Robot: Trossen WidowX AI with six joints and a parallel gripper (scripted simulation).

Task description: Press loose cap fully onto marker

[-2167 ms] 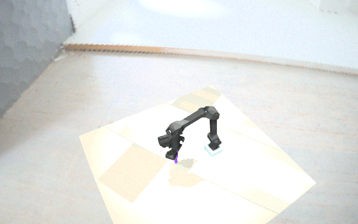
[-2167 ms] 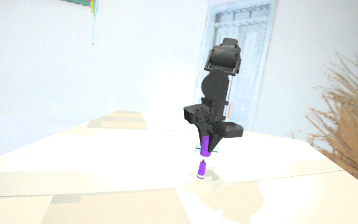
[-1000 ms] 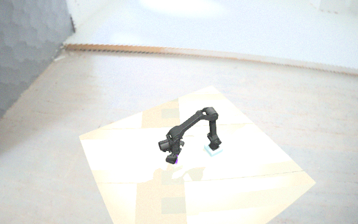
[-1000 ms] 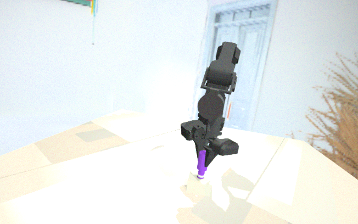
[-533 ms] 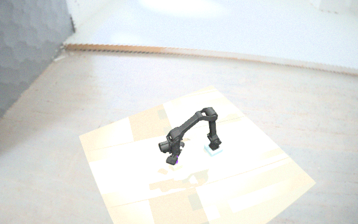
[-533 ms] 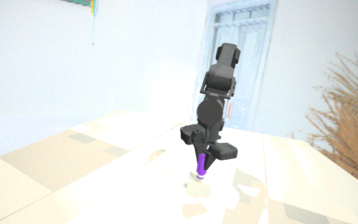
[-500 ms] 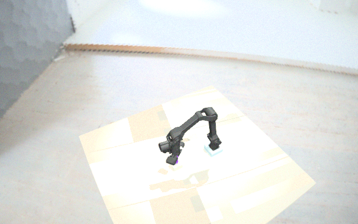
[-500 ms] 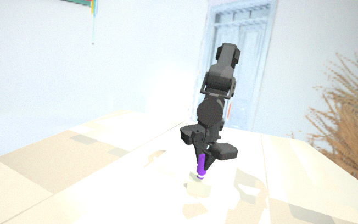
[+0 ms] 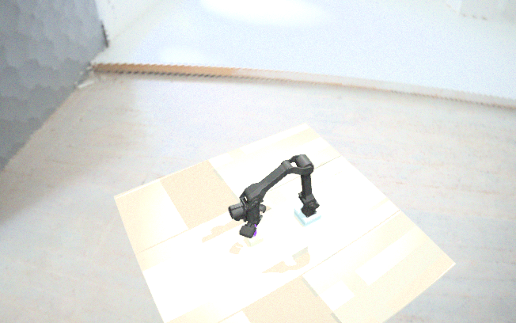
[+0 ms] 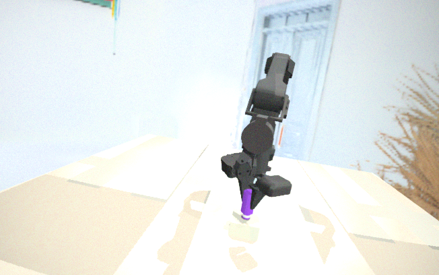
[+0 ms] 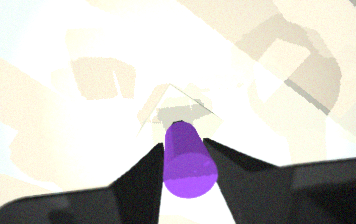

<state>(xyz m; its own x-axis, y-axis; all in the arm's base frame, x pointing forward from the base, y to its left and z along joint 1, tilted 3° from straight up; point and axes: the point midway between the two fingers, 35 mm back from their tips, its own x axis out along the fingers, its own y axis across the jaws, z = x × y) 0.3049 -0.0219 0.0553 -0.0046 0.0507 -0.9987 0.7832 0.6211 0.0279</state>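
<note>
My gripper tip is now 10 mm below the purple cap. The rest, counted from my gripper tip: holder block: 50 mm below.
</note>
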